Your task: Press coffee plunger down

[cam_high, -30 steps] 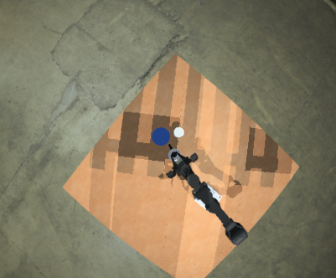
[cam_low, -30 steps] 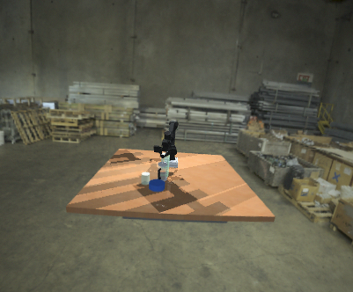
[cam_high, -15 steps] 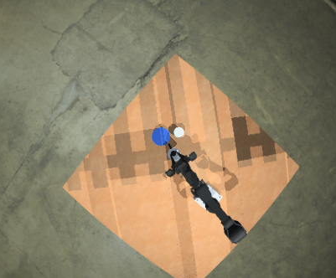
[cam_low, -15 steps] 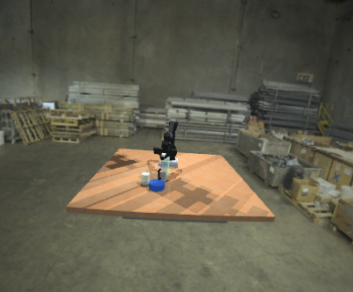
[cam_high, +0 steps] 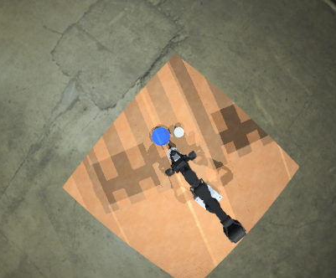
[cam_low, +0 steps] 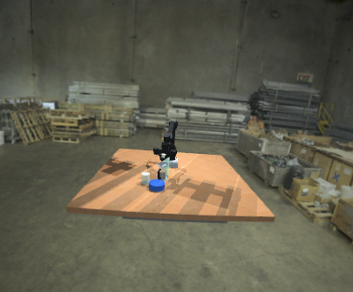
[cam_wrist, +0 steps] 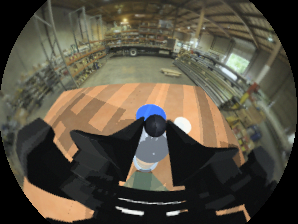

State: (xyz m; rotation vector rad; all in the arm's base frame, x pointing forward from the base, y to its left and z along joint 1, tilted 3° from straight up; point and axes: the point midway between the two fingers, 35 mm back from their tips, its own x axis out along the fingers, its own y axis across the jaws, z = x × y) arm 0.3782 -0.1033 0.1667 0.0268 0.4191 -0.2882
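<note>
The coffee press is 100 mm below my gripper tip and 10 mm behind it.
</note>
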